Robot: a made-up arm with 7 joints. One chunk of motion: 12 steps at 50 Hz.
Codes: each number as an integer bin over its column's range. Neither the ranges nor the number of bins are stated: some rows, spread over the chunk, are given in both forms.
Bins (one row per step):
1: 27 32 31 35 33 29
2: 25 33 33 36 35 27
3: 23 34 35 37 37 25
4: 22 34 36 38 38 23
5: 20 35 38 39 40 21
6: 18 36 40 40 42 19
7: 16 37 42 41 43 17
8: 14 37 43 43 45 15
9: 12 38 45 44 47 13
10: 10 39 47 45 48 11
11: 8 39 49 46 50 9
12: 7 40 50 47 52 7
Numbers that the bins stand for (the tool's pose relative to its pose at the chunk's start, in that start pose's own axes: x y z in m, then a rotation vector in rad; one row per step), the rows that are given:
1: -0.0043 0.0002 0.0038 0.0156 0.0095 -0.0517
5: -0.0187 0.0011 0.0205 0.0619 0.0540 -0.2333
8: -0.0311 0.0017 0.0324 0.1083 0.0857 -0.3695
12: -0.0456 0.0027 0.0490 0.1546 0.1302 -0.5511
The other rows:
2: -0.0084 0.0005 0.0086 0.0271 0.0222 -0.0971
3: -0.0125 0.0008 0.0133 0.0387 0.0349 -0.1425
4: -0.0146 0.0008 0.0157 0.0503 0.0413 -0.1879
6: -0.0229 0.0014 0.0252 0.0735 0.0667 -0.2787
7: -0.0270 0.0017 0.0300 0.0851 0.0730 -0.3241
9: -0.0352 0.0021 0.0371 0.1198 0.0984 -0.4149
10: -0.0394 0.0024 0.0419 0.1314 0.1048 -0.4603
11: -0.0435 0.0024 0.0467 0.1430 0.1175 -0.5057

